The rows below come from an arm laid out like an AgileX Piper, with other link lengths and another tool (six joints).
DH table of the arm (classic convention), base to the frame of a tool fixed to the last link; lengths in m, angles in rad. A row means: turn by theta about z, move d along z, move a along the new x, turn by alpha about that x. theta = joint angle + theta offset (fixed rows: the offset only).
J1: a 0  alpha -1.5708  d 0.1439  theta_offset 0
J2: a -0.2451  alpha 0  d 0  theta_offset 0.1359
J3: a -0.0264  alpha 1.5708  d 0  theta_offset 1.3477
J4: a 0  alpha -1.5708  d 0.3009  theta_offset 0
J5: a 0  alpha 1.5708  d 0  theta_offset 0
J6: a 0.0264  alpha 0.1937  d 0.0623  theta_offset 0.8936
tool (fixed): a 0  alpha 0  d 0.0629  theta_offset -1.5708
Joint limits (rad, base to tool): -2.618..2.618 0..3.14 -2.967..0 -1.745..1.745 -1.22..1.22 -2.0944..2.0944
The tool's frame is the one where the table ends.
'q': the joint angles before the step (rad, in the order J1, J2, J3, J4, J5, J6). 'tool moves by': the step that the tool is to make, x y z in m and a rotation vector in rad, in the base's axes. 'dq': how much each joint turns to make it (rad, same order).
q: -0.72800 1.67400 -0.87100 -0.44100 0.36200 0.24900
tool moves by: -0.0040 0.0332 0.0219 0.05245 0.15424 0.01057
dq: 0.09988 -0.08112 -0.00403 0.02013 0.26010 -0.00925
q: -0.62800 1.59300 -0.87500 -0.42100 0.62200 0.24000
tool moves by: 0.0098 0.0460 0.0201 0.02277 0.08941 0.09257
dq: 0.15901 -0.06973 -0.00013 0.01394 0.17288 0.00109
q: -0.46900 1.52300 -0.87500 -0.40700 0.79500 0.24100
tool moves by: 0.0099 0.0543 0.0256 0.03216 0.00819 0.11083
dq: 0.17701 -0.09224 0.00011 0.05604 0.12013 -0.00005
